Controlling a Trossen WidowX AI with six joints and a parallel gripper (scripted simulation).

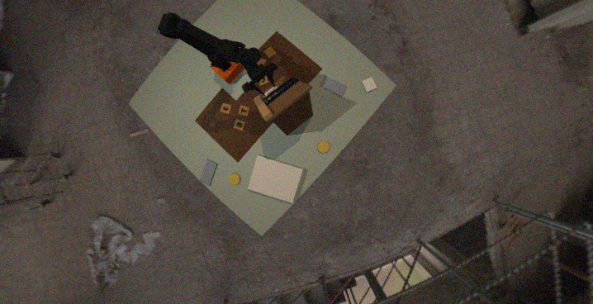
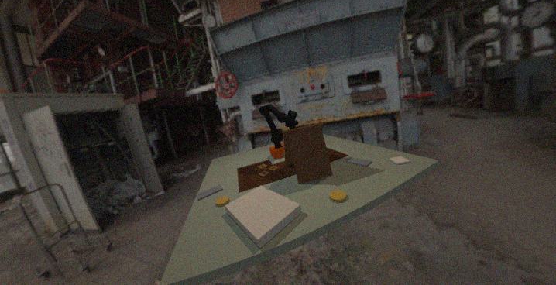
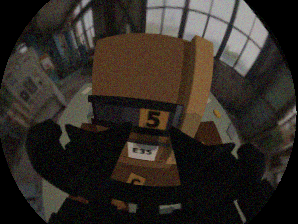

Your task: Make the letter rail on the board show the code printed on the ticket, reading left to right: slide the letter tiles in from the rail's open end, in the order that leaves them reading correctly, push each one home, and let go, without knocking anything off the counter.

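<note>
The white ticket lies 3 cm behind my gripper tip, 1 cm to the left of it and 10 cm below it. Also, from my gripper tip: tan tile (26 cm behind, 17 cm to the left, 17 cm below); then white slab (37 cm ahead, 29 cm to the right, 16 cm below); then brown mat (13 cm behind, 7 cm to the right, 18 cm below).
</note>
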